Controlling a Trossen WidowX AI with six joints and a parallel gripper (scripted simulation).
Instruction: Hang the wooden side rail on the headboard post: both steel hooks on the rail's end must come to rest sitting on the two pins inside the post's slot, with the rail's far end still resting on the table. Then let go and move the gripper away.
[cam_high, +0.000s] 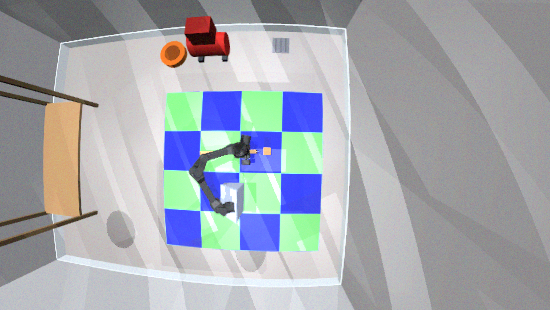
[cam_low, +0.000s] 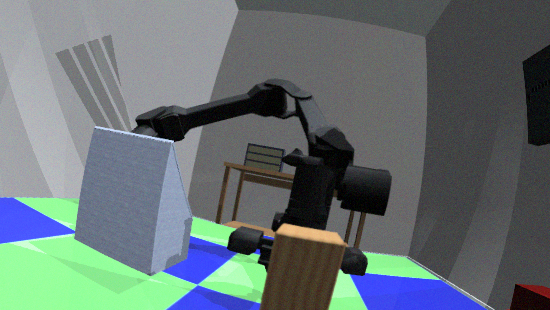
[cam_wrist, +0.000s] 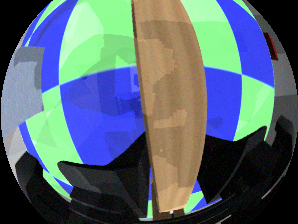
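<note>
The headboard post is 15 cm to the right of my gripper tip, 4 cm above it and 1 cm behind it.
</note>
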